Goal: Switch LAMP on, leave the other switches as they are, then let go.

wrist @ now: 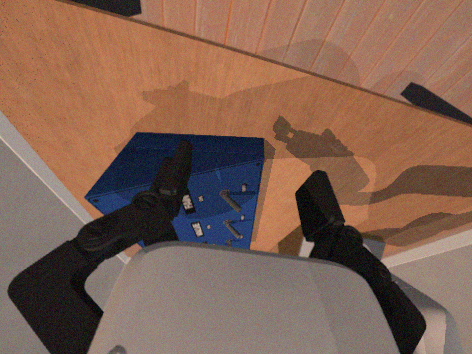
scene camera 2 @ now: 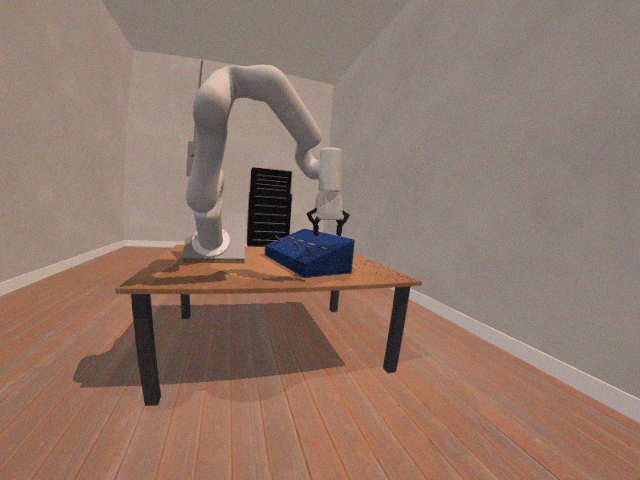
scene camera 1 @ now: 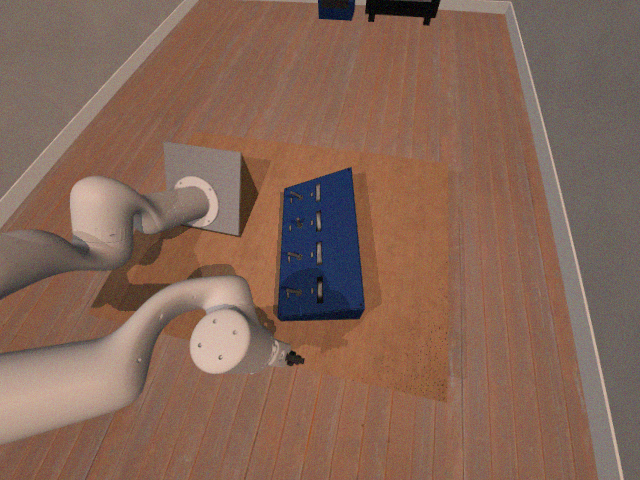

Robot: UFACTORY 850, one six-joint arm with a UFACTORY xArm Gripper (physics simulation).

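Note:
A blue sloped switch panel [scene camera 1: 338, 232] [scene camera 2: 326, 266] [wrist: 225, 150] stands on the table. It bears a row of small levers and pale label plates. In scene camera 1 the lever nearest the camera [scene camera 1: 294, 292], the one after it [scene camera 1: 294, 255] and the farthest lever [scene camera 1: 295, 195] look alike; the remaining lever [scene camera 1: 298, 223] sits differently. Two levers [wrist: 231, 201] [wrist: 233, 229] show plainly in the wrist view. Label lettering is too blurred to tell which is LAMP. My gripper [scene camera 1: 298, 360] [scene camera 2: 328, 232] [wrist: 250, 169] is open and empty, above the panel, apart from the levers. Its left finger hides part of the panel in the wrist view.
The wooden table [scene camera 1: 413, 232] [scene camera 2: 206, 290] [wrist: 75, 75] carries the arm's grey pedestal [scene camera 1: 224, 165] [scene camera 2: 235, 254] beside the panel. A black cabinet [scene camera 2: 269, 206] stands behind the table. A dark blue box [scene camera 1: 336, 11] and black furniture [scene camera 1: 402, 8] show at scene camera 1's top edge.

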